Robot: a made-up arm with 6 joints. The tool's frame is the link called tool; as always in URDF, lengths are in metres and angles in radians.
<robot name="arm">
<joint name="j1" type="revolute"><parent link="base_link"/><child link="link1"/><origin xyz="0 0 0.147" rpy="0 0 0"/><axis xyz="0 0 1"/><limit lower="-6.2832" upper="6.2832"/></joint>
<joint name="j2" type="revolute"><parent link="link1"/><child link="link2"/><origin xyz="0 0.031 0" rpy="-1.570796 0 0"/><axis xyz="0 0 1"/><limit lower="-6.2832" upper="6.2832"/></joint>
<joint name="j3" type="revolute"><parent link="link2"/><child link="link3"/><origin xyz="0 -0.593 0" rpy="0 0 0"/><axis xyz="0 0 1"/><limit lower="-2.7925" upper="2.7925"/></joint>
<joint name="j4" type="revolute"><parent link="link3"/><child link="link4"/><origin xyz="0 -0.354 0" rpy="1.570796 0 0"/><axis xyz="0 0 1"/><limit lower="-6.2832" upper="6.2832"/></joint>
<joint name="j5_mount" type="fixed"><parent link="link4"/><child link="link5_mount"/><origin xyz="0 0 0" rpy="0 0 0"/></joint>
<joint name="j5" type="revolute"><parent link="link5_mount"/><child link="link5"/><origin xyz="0 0 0" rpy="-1.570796 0 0"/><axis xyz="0 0 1"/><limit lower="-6.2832" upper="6.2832"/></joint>
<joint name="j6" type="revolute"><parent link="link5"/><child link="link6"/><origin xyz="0 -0.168 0" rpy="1.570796 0 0"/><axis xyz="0 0 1"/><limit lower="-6.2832" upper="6.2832"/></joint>
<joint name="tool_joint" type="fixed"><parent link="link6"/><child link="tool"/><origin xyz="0 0 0" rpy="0 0 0"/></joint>
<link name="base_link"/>
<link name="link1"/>
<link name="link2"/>
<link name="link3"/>
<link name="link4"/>
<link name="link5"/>
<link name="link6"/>
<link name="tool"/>
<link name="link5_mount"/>
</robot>
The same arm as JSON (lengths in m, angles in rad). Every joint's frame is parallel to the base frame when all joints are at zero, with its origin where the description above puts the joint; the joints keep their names.
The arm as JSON. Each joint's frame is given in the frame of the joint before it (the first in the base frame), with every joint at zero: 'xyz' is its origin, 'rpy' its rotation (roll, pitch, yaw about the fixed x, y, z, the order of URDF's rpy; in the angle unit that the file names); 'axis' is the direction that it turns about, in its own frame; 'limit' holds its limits. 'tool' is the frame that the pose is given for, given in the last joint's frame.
{"units": {"length": "m", "angle": "rad"}, "joints": [
  {"name": "j1", "type": "revolute", "origin": {"xyz": [0.0, 0.0, 0.147], "rpy": [0.0, 0.0, 0.0]}, "axis": "+z", "limit": {"lower": -6.2832, "upper": 6.2832}},
  {"name": "j2", "type": "revolute", "origin": {"xyz": [0.0, 0.031, 0.0], "rpy": [0.0, 0.0, 0.0]}, "axis": "+y", "limit": {"lower": -6.2832, "upper": 6.2832}},
  {"name": "j3", "type": "revolute", "origin": {"xyz": [0.0, 0.0, 0.593], "rpy": [0.0, 0.0, 0.0]}, "axis": "+y", "limit": {"lower": -2.7925, "upper": 2.7925}},
  {"name": "j4", "type": "revolute", "origin": {"xyz": [0.0, 0.0, 0.354], "rpy": [0.0, 0.0, 0.0]}, "axis": "+z", "limit": {"lower": -6.2832, "upper": 6.2832}},
  {"name": "j5", "type": "revolute", "origin": {"xyz": [0.0, 0.0, 0.0], "rpy": [0.0, 0.0, 0.0]}, "axis": "+y", "limit": {"lower": -6.2832, "upper": 6.2832}},
  {"name": "j6", "type": "revolute", "origin": {"xyz": [0.0, 0.0, 0.168], "rpy": [0.0, 0.0, 0.0]}, "axis": "+z", "limit": {"lower": -6.2832, "upper": 6.2832}}
], "tool": {"origin": {"xyz": [0.0, 0.0, 0.0], "rpy": [0.0, 0.0, 0.0]}}}

